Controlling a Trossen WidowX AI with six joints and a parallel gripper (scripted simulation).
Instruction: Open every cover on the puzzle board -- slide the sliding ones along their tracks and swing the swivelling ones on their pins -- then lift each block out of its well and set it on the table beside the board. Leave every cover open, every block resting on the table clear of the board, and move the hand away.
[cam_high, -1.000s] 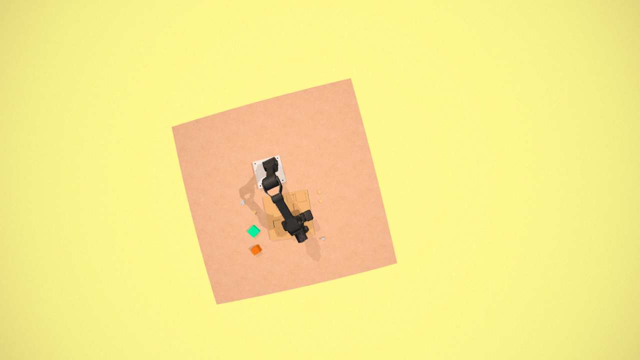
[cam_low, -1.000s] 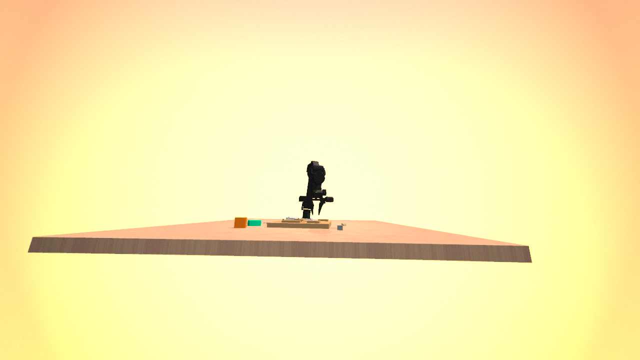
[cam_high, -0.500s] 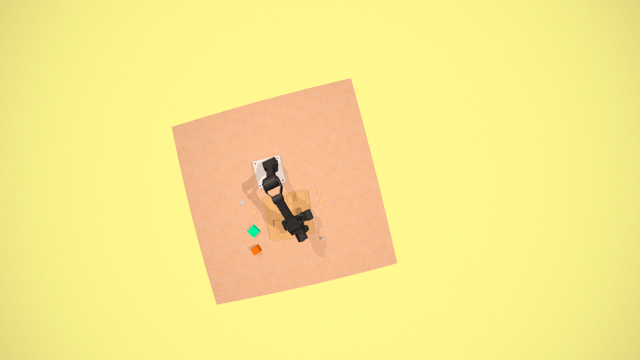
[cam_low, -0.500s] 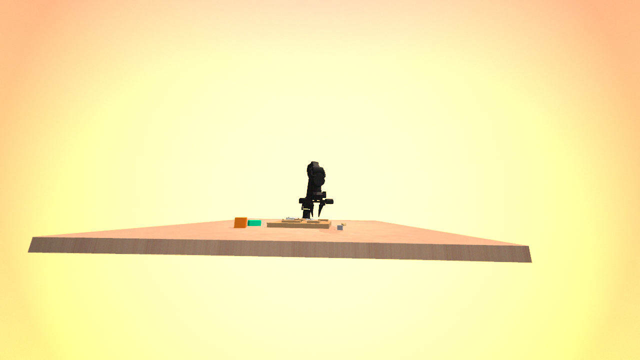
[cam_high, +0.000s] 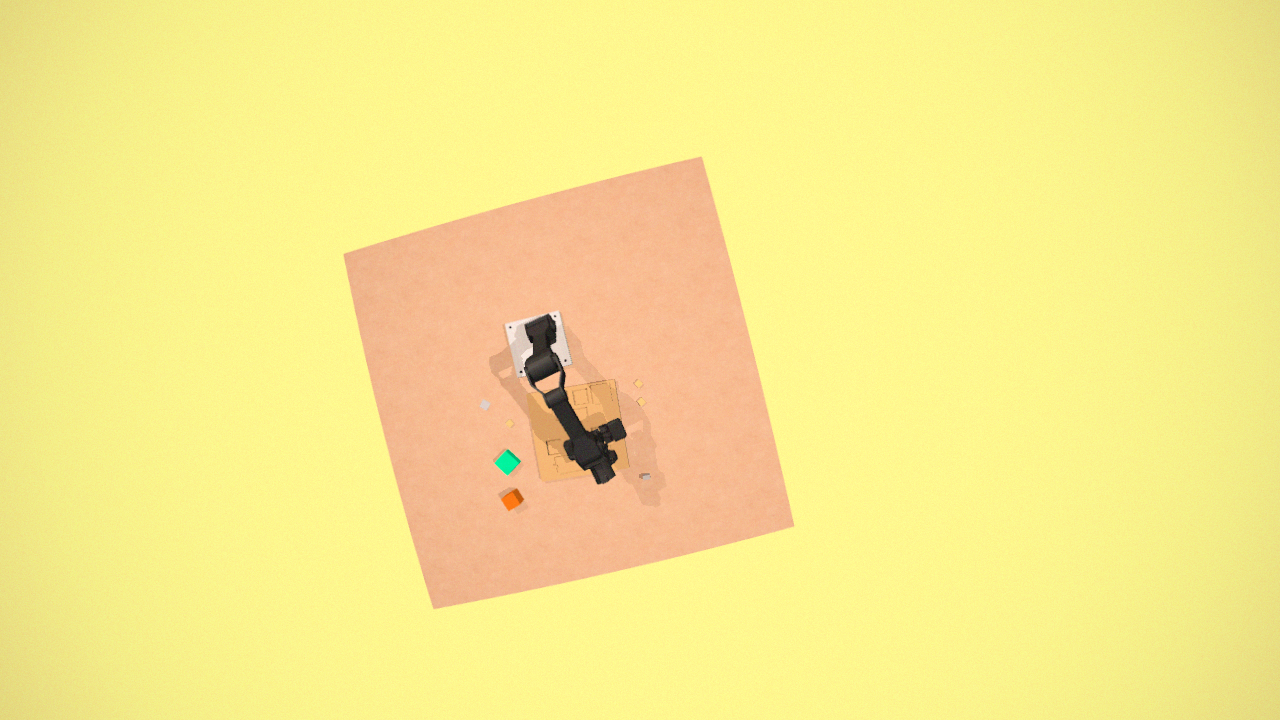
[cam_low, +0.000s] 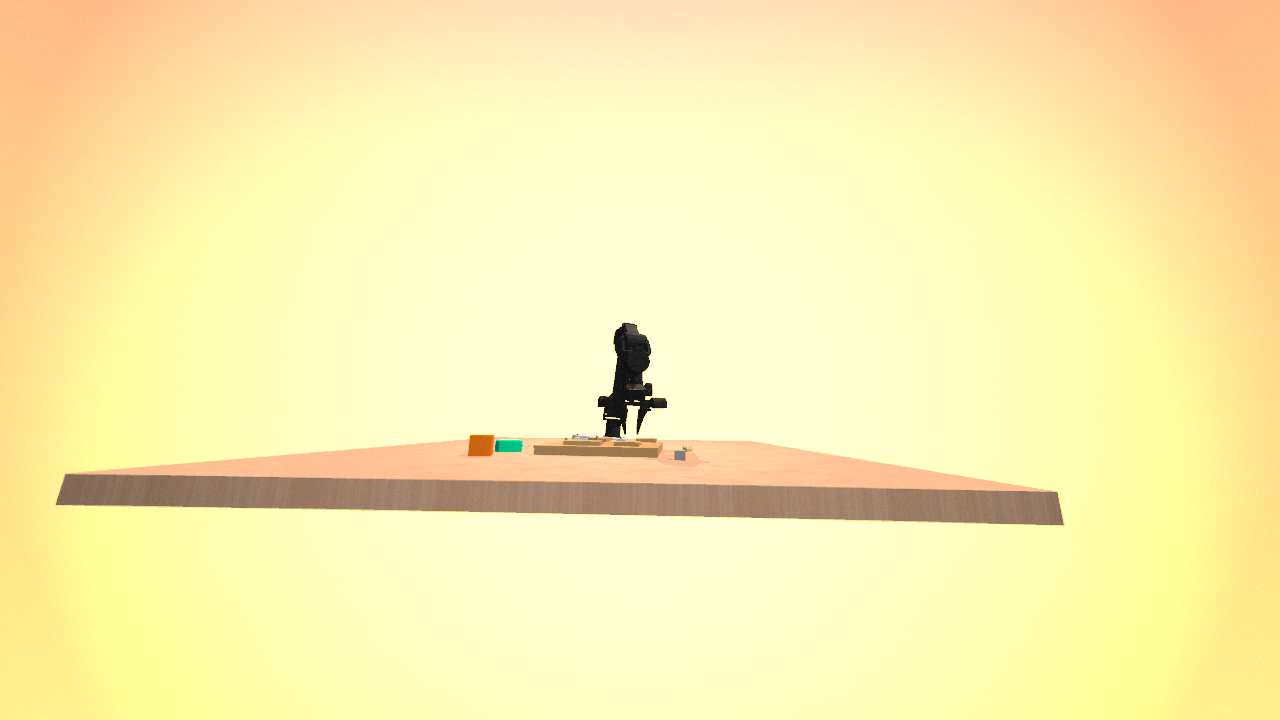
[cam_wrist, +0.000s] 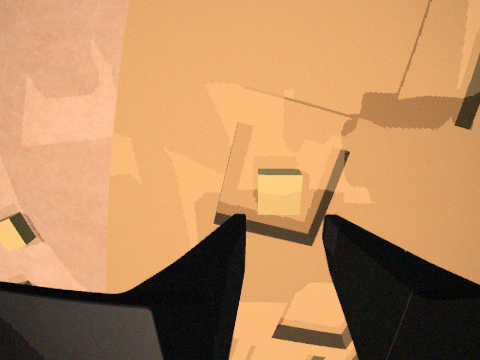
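Now: gripper tip 5 cm to the left of the tan puzzle board, 3 cm above it and 2 cm past it. The rest, counted from my gripper tip: grey cube 18 cm ahead, 12 cm to the left, 4 cm below; green block 32 cm to the right, 3 cm below, 3 cm ahead; orange block 33 cm to the right, 15 cm ahead, 2 cm below.
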